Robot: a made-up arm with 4 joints.
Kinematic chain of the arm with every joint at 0, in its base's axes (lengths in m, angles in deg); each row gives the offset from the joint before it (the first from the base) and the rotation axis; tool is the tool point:
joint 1: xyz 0 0 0.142 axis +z
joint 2: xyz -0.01 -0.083 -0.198 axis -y
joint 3: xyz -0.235 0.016 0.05 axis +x
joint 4: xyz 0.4 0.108 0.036 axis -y
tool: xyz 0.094 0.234 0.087
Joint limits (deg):
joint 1: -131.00..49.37
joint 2: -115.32..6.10
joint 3: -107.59..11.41
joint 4: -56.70..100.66
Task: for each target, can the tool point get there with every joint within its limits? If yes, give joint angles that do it. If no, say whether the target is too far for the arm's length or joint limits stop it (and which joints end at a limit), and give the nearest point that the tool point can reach.
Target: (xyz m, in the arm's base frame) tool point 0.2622 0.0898 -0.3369
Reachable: yes | joints -108.55 -90.72 -49.66 -19.77
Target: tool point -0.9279 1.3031 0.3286
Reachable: no: too far | nearest point -0.2277 0.3198 -0.1077 | short by 1.284 m
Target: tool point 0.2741 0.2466 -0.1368
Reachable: yes | joints -10.42 -12.48 -33.74 7.50
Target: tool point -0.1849 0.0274 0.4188
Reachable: no: joint limits stop it (at a limit: joint 1, joint 2, joint 3) | nearest point -0.1417 0.2023 0.2140 | short by 0.273 m
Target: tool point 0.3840 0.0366 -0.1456
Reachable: yes | joints -41.52 -58.15 -2.77 21.62
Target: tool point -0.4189 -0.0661 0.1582
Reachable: no: joint limits stop it (at a limit: joint 2, joint 3, joint 4) | nearest point -0.3191 -0.0503 0.0204 | short by 0.171 m
